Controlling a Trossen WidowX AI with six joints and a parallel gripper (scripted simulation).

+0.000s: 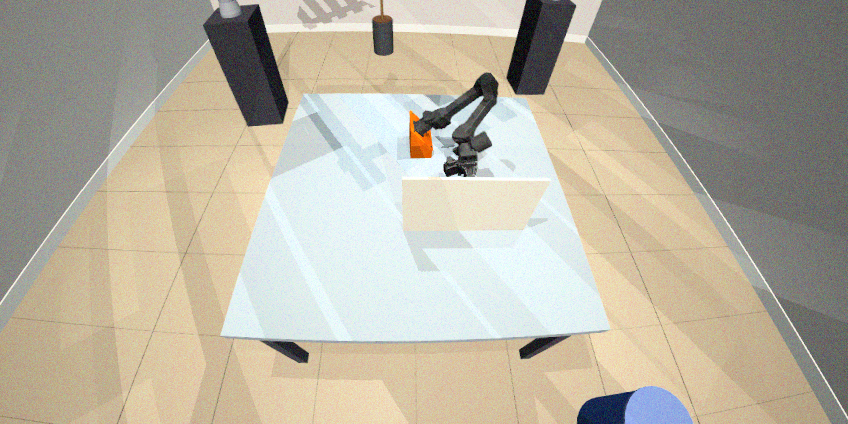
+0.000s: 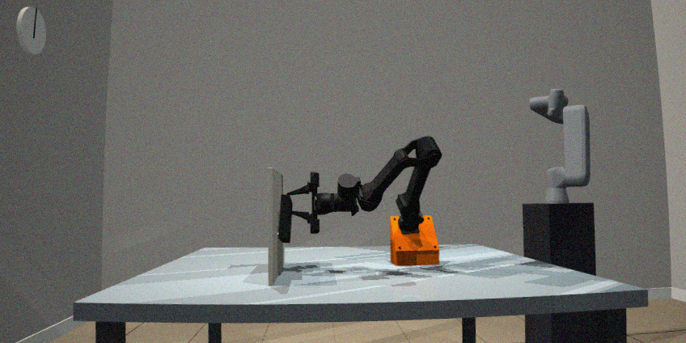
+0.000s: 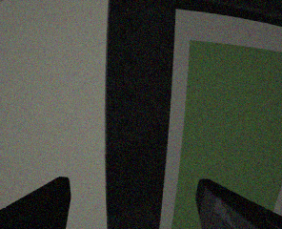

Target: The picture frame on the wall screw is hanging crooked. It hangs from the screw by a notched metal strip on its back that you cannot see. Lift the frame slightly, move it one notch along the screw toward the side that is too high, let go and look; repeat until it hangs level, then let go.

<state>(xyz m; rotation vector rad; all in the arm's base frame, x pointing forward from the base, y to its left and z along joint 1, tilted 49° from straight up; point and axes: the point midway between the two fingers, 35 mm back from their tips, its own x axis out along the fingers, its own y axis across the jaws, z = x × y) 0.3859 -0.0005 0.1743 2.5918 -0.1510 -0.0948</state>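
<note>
Now: gripper tip 10 mm short of the picture frame, 10 mm to the right of it and 50 mm above it. Round my gripper tip: wall panel (20 mm ahead, 60 mm below).
</note>
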